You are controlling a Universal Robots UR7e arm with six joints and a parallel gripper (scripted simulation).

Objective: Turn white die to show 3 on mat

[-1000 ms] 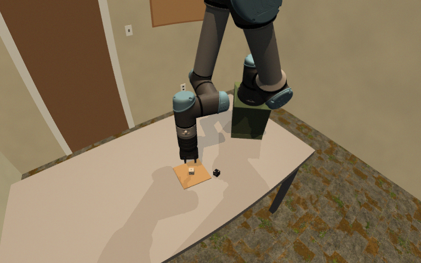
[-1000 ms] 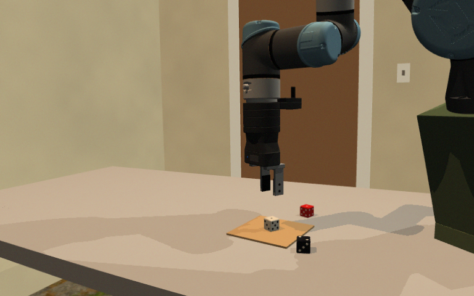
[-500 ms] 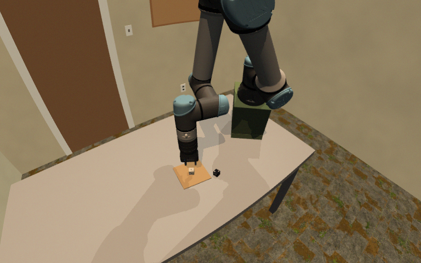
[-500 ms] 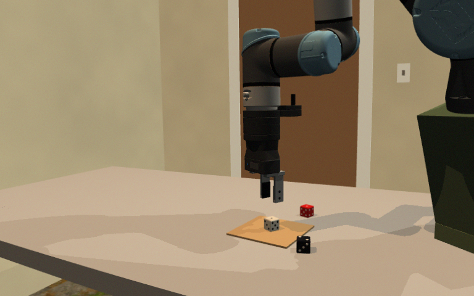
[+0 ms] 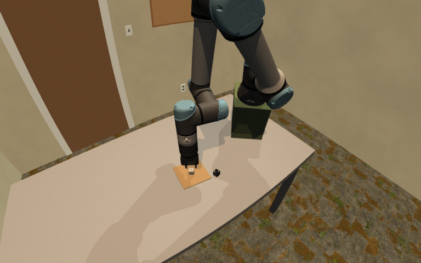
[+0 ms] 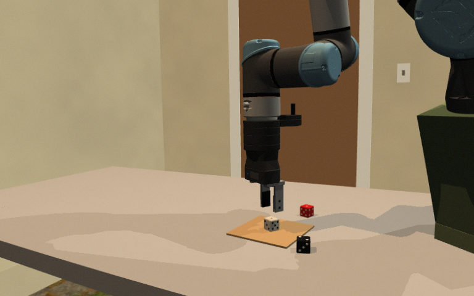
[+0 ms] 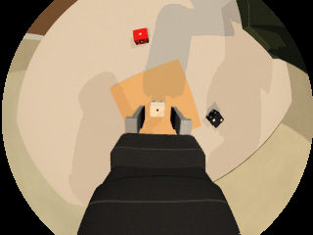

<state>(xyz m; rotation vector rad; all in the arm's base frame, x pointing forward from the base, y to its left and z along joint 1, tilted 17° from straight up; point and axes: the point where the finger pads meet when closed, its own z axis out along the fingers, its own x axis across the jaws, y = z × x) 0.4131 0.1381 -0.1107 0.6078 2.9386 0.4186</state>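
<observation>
My hand is 5 cm above the white die. The rest, counted from my hand: orange mat: 7 cm below; then black die: 10 cm behind, 6 cm to the left, 5 cm below; then red die: 14 cm to the right, 5 cm below, 2 cm behind.
</observation>
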